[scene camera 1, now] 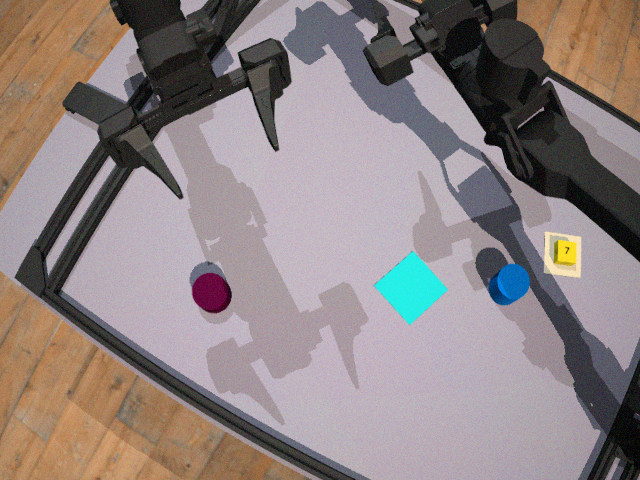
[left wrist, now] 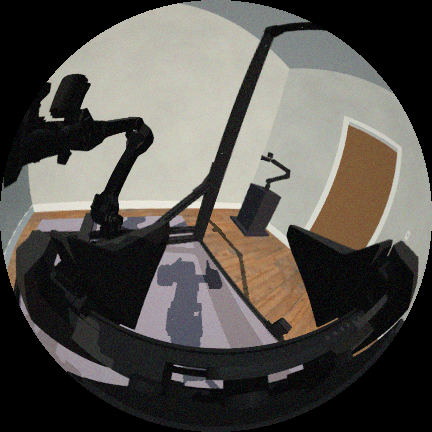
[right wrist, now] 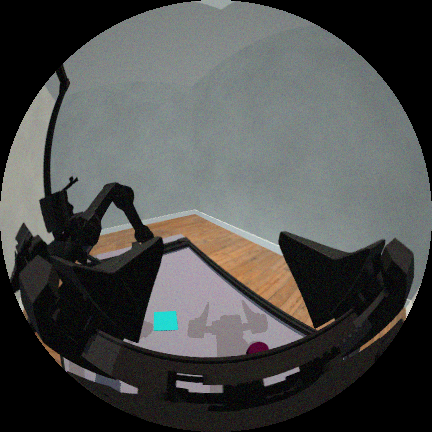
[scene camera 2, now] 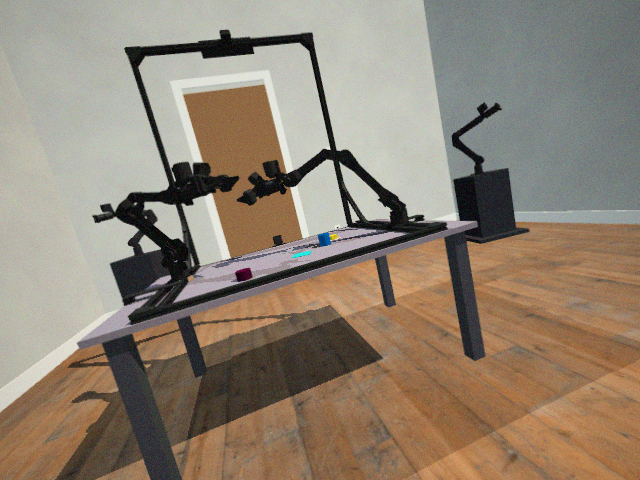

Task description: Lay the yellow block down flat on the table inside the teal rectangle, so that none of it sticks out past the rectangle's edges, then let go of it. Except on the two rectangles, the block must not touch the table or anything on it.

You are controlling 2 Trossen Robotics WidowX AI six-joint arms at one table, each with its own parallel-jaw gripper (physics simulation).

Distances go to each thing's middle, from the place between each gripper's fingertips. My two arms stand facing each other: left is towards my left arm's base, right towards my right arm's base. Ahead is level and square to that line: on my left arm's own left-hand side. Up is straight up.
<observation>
My right hand is 330 mm above the maroon cylinder (scene camera 1: 210,291), 80 mm short of it and 30 mm to the left of it. Also, from my right hand: teal rectangle (scene camera 1: 411,287) 340 mm below, 170 mm to the left, 100 mm behind; then blue cylinder (scene camera 1: 512,282) 320 mm below, 280 mm to the left, 190 mm behind.
Right now my left hand is 22 cm short of the teal rectangle, 21 cm to the right of it and 29 cm above it. From my left hand the other things lie so: maroon cylinder 40 cm ahead, 27 cm below; blue cylinder 13 cm ahead, 32 cm to the left, 26 cm below.
</observation>
